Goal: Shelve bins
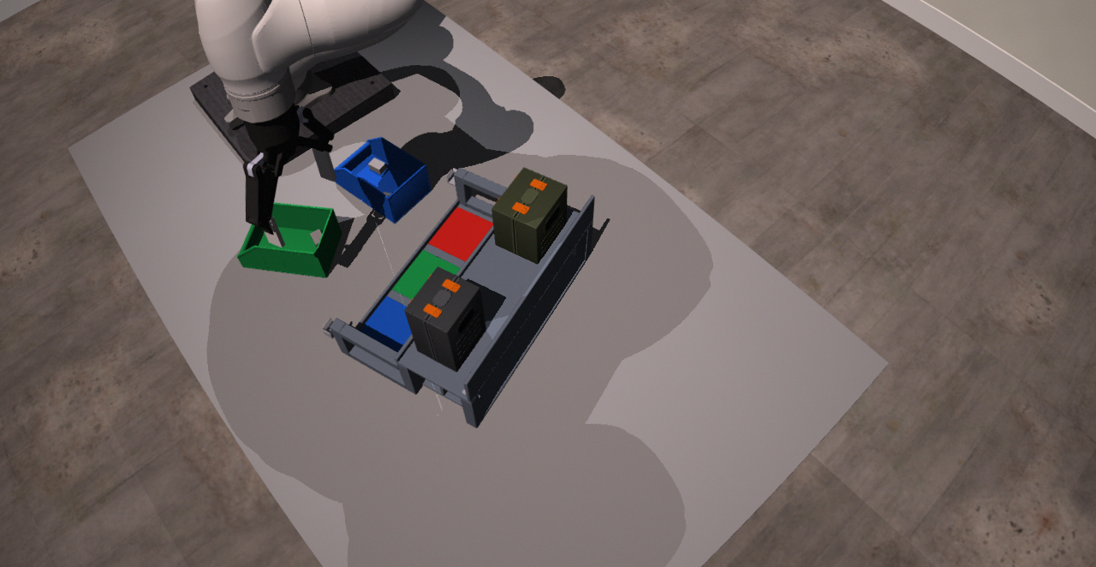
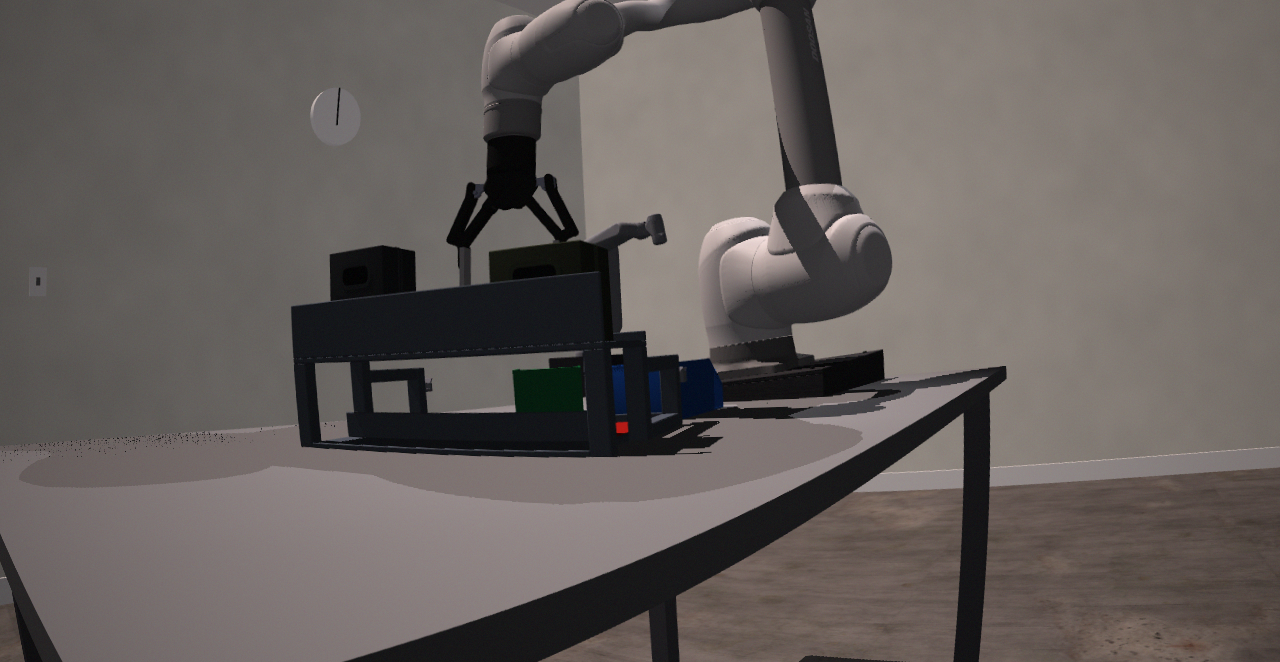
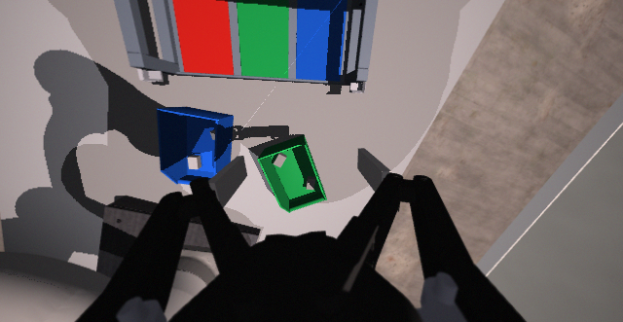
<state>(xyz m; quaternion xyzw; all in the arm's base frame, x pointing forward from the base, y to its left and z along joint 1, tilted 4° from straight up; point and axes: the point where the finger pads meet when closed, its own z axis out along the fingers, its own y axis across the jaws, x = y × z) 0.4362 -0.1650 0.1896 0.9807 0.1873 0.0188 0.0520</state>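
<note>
My hand is 16 cm above the green bin, 10 cm past it and 2 cm to the left of it. Round my hand: olive case 27 cm to the left, 24 cm ahead, 5 cm below; black case 30 cm ahead, 4 cm to the left, 4 cm below; blue bin 19 cm to the left, 16 cm below, 10 cm behind.
</note>
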